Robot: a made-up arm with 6 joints.
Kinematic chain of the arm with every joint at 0, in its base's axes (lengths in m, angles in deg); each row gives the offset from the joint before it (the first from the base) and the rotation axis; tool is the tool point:
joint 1: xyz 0 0 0.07 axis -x
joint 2: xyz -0.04 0 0.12 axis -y
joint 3: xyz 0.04 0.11 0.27 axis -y
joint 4: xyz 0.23 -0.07 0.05 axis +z
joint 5: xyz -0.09 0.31 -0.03 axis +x
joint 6: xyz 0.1 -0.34 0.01 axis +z
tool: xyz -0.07 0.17 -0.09
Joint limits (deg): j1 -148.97..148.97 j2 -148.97..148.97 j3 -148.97..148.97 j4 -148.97..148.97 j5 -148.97..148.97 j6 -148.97..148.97
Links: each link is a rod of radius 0.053 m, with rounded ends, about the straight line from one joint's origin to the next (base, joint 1, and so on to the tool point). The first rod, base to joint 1, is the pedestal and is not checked.
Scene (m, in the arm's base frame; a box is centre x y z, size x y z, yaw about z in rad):
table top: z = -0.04
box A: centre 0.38 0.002 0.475 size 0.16 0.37 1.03 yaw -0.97
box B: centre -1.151 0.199 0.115 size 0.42 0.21 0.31 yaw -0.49
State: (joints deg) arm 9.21 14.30 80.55 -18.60 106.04 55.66
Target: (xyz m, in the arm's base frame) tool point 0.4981 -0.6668 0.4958
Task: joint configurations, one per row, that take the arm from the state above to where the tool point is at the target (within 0.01 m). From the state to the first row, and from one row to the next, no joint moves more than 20 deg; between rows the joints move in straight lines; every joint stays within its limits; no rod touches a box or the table.
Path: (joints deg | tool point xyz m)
1: 6.01 20.29 86.56 -34.74 107.44 63.00 | 0.0534 0.6183 0.8214
2: 2.82 26.27 92.58 -50.88 108.84 70.34 | -0.1194 0.5358 1.0058
3: -0.38 32.26 98.59 -67.03 110.25 77.69 | -0.3385 0.3910 1.1208
4: -3.57 38.24 104.61 -83.17 111.65 85.03 | -0.5710 0.2011 1.1395
5: -6.77 44.23 110.62 -99.31 113.05 92.37 | -0.7781 -0.0099 1.0558
6: -18.43 33.94 109.95 -83.13 112.28 89.86 | -0.5668 -0.0888 1.1700
7: -30.10 23.66 109.28 -66.95 111.50 87.35 | -0.3205 -0.1993 1.2080
8: -41.77 13.37 108.62 -50.78 110.73 84.84 | -0.0732 -0.3017 1.1582
9: -53.44 3.08 107.95 -34.60 109.96 82.34 | 0.1422 -0.3607 1.0359
10: -65.11 -7.21 107.28 -18.42 109.18 79.83 | 0.3001 -0.3592 0.8733
11: -72.12 -6.85 95.10 -32.41 102.57 72.64 | 0.3521 -0.5114 0.7875
12: -79.13 -6.50 82.91 -46.40 95.95 65.46 | 0.4229 -0.6189 0.6555
13: -86.14 -6.14 70.73 -60.39 89.34 58.28 | 0.4981 -0.6668 0.4958

